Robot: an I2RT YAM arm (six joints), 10 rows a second.
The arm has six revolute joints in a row. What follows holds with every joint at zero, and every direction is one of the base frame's. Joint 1 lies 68 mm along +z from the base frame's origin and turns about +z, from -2.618 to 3.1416 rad. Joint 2 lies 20 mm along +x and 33.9 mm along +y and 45.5 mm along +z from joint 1 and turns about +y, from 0 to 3.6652 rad. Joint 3 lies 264 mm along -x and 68.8 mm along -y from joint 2 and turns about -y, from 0 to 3.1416 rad. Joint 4 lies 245 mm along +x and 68.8 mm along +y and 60 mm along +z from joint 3 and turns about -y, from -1.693 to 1.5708 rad. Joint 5 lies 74 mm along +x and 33.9 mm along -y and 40.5 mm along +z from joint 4 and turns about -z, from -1.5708 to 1.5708 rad. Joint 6 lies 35.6 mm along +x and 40.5 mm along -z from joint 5 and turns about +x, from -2.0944 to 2.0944 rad. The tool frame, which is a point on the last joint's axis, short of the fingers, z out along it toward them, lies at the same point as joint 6; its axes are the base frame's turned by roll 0, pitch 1.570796 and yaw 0 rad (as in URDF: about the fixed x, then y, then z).
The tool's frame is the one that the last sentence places.
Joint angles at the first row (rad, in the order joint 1, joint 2, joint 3, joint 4, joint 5, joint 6):
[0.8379, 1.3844, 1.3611, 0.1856, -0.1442, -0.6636]
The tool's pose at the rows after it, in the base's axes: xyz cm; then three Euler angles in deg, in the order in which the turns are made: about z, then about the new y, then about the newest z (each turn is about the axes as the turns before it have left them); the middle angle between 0 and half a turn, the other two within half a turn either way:
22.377 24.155 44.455 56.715 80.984 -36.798
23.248 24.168 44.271 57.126 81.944 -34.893
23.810 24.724 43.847 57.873 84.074 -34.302
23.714 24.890 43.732 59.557 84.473 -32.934
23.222 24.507 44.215 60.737 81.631 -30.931
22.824 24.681 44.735 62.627 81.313 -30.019
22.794 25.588 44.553 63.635 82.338 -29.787
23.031 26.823 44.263 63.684 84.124 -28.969
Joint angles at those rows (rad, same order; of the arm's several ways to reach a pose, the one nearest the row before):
[0.8038, 1.3999, 1.3735, 0.1864, -0.1837, -0.6128]
[0.7824, 1.4220, 1.3917, 0.1743, -0.2125, -0.5785]
[0.7808, 1.4498, 1.4148, 0.1412, -0.2280, -0.5746]
[0.7835, 1.4520, 1.4149, 0.1367, -0.2548, -0.5496]
[0.7839, 1.4316, 1.3944, 0.1890, -0.2732, -0.4986]
[0.7936, 1.4310, 1.4121, 0.1774, -0.2959, -0.4773]
[0.8129, 1.4542, 1.4329, 0.1611, -0.2950, -0.4790]
[0.8339, 1.4929, 1.4702, 0.1294, -0.2761, -0.4764]

